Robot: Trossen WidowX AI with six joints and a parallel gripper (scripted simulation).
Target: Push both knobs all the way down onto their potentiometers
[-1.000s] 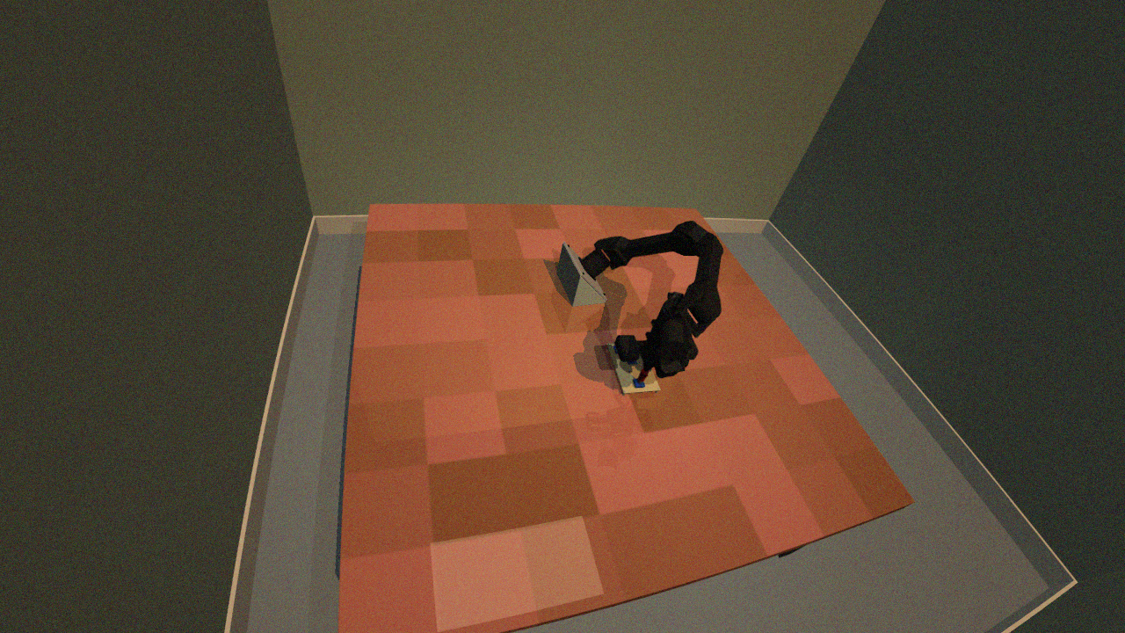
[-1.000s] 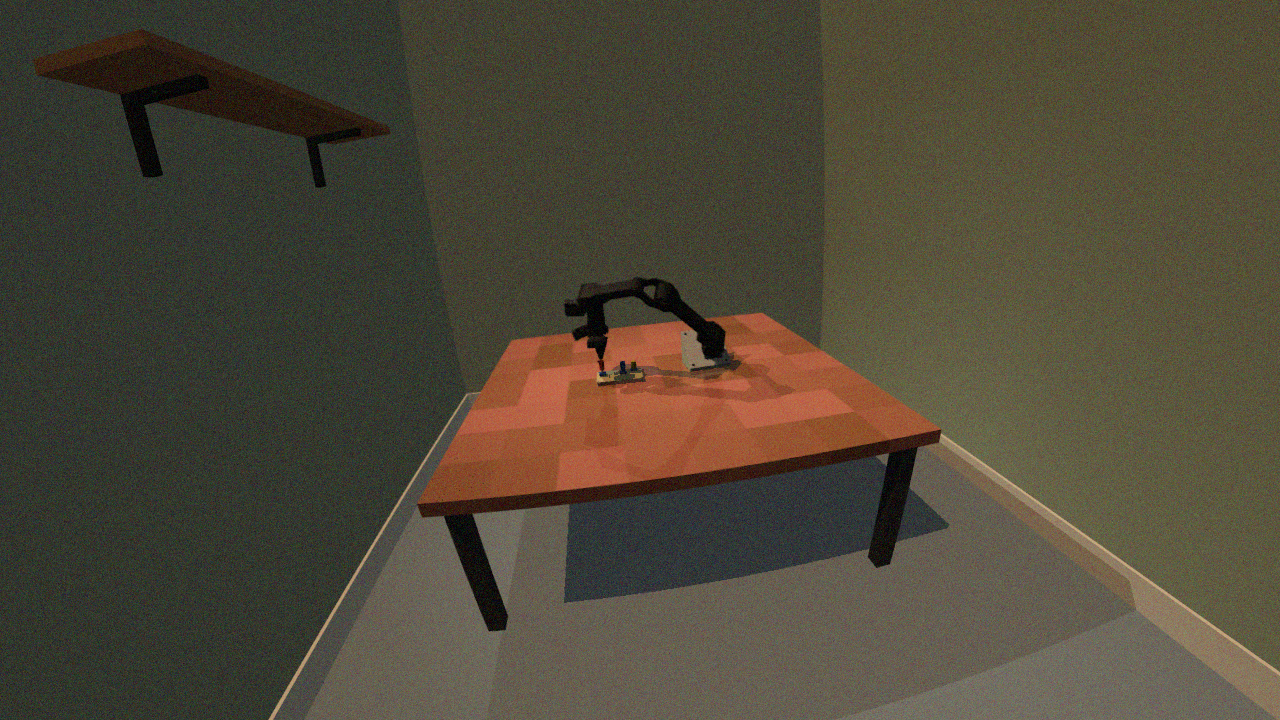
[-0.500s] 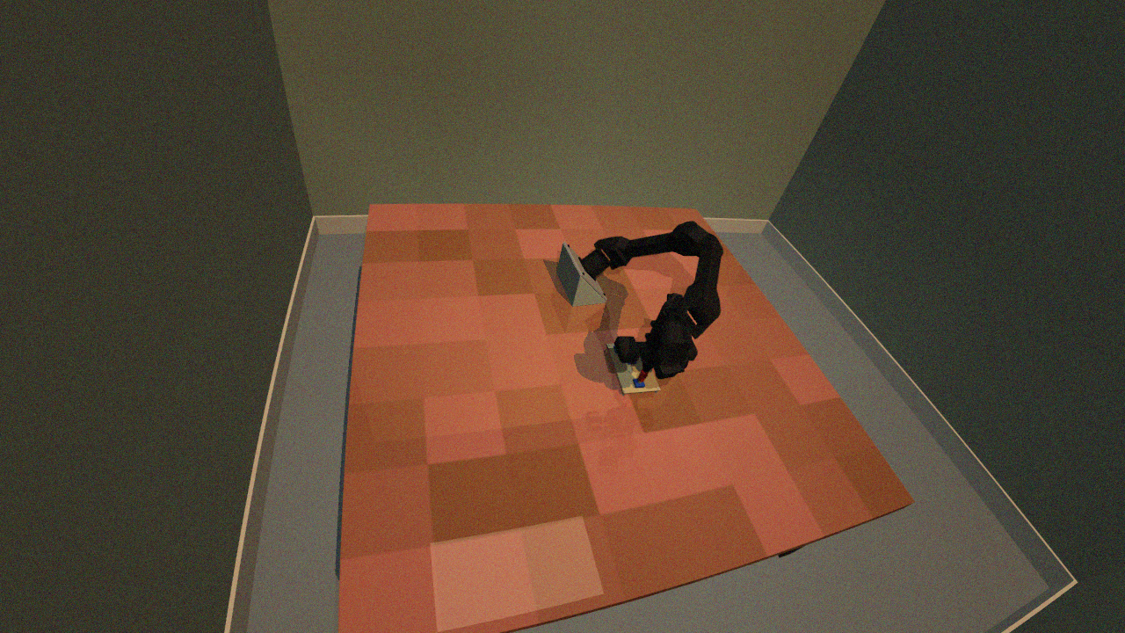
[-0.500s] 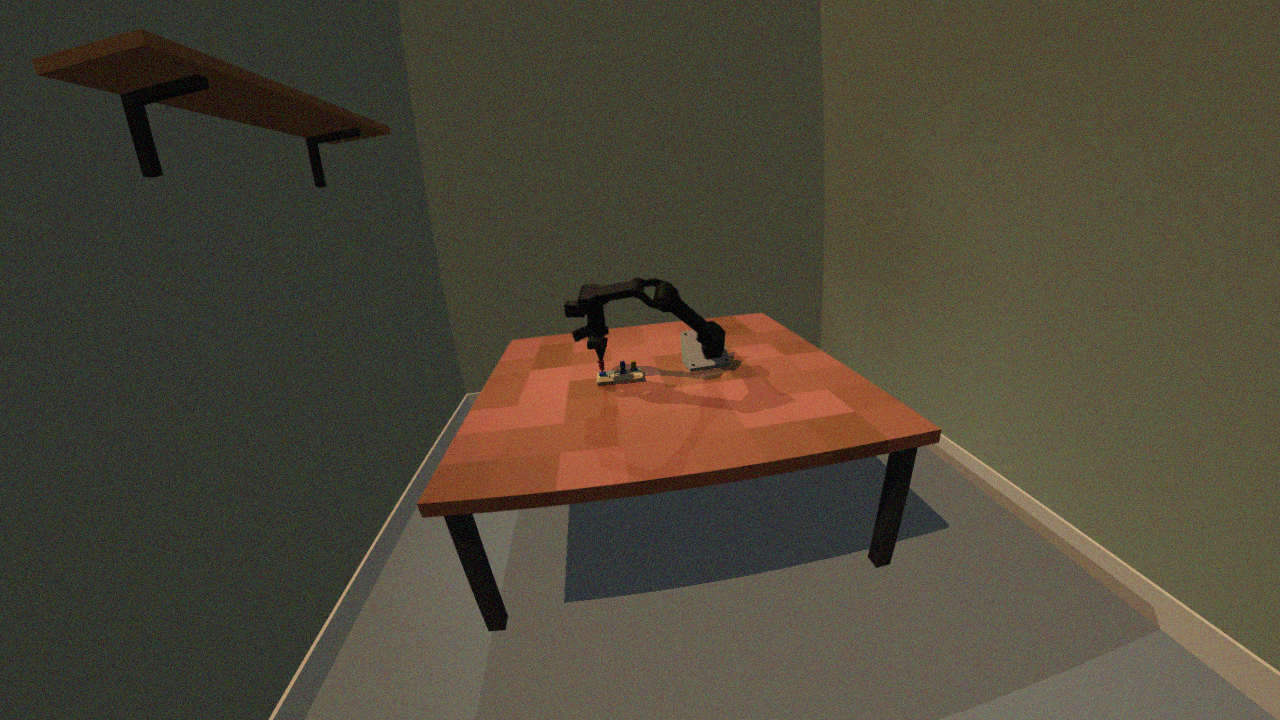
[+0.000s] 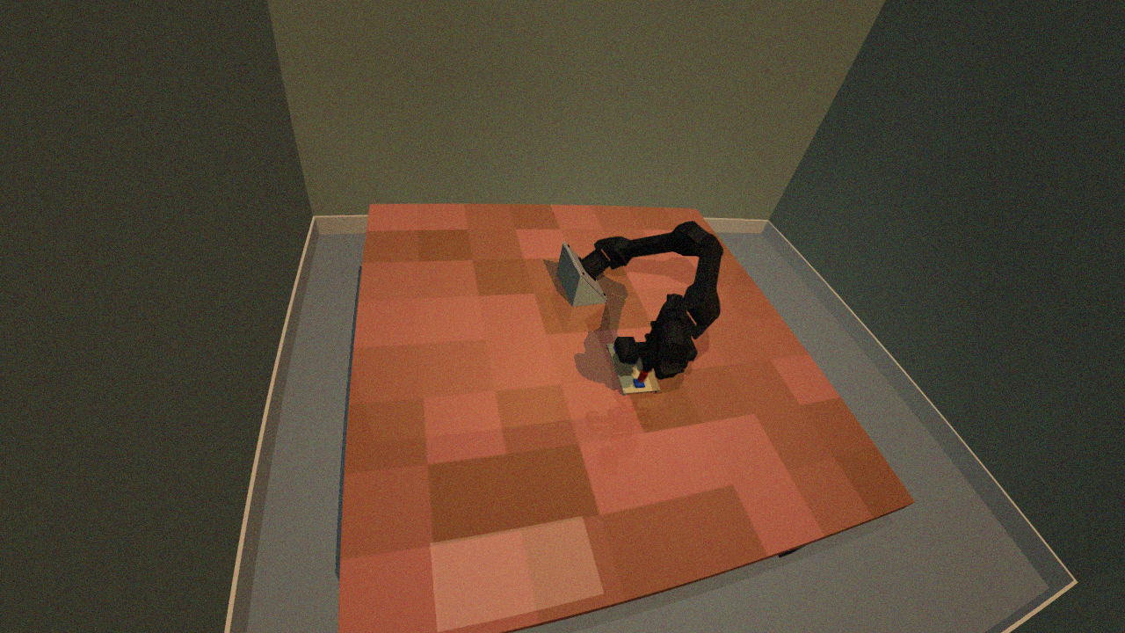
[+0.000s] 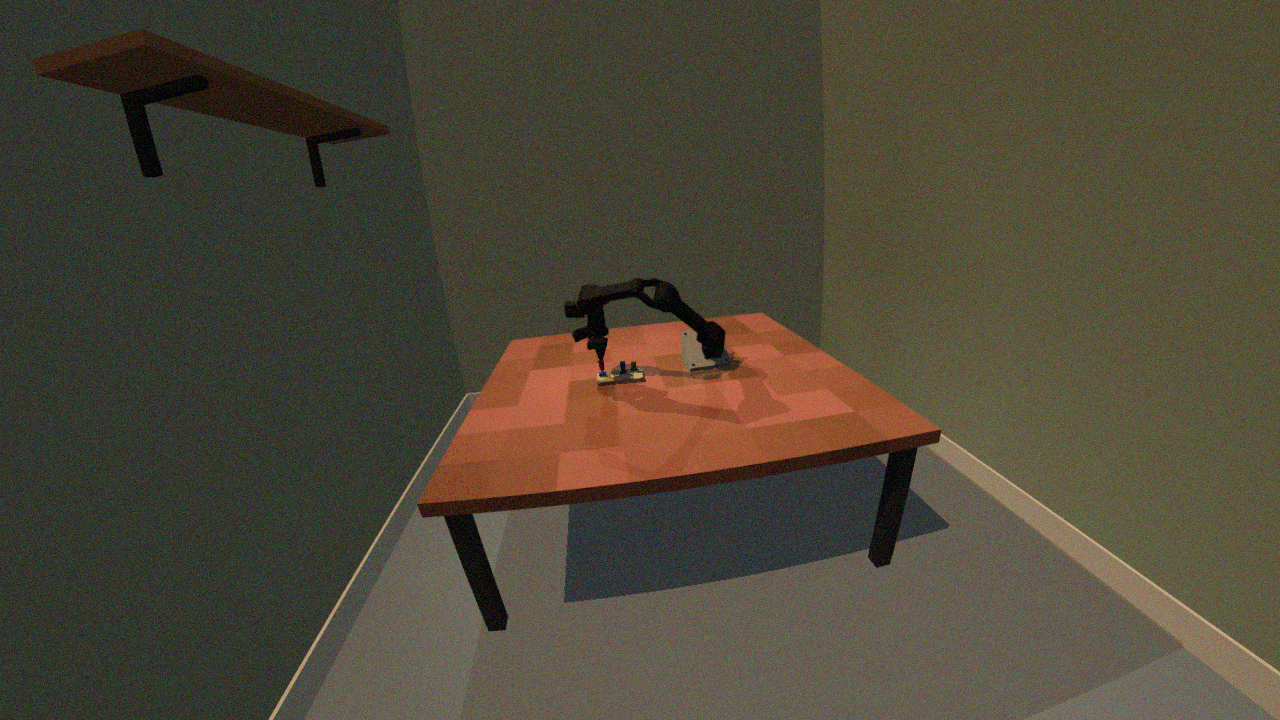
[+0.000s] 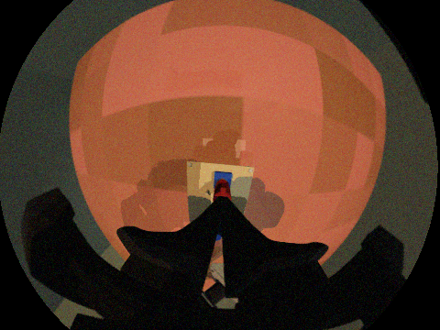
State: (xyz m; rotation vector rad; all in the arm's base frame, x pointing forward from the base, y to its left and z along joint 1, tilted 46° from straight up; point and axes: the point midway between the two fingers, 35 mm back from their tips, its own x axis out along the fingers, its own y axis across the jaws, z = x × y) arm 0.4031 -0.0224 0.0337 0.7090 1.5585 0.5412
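Now: gripper tip 3 cm above the potentiometer knob.
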